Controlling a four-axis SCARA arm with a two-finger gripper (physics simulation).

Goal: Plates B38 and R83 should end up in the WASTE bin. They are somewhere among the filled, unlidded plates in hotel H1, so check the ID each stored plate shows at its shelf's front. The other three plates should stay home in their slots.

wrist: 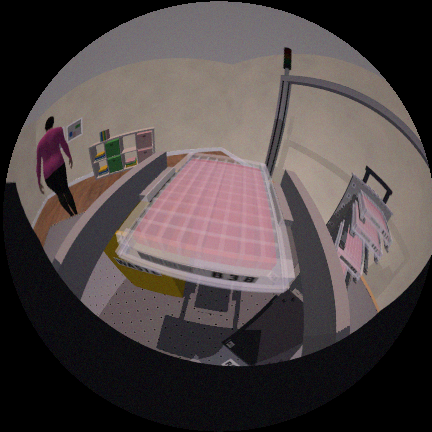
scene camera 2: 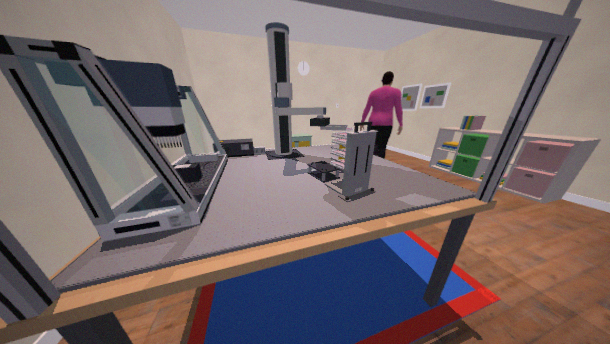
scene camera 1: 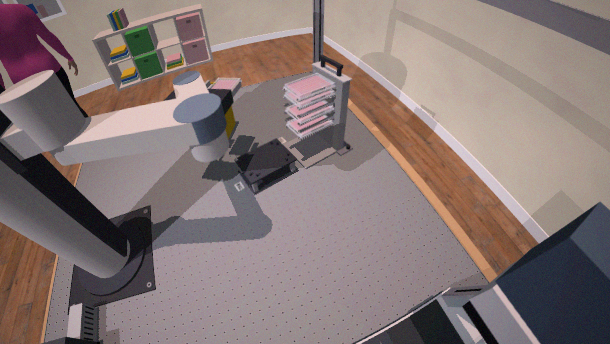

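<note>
Scene camera 1 shows me a plate B33 (scene camera 1: 308, 86). In the wrist view I find my gripper (wrist: 222, 167) along with a plate B38 (wrist: 215, 220), a plate R83 (wrist: 363, 232) and a plate B83 (wrist: 351, 257), and plate B33 (wrist: 375, 218) is visible there too. Through scene camera 2 I see a frame post (scene camera 2: 558, 43).
</note>
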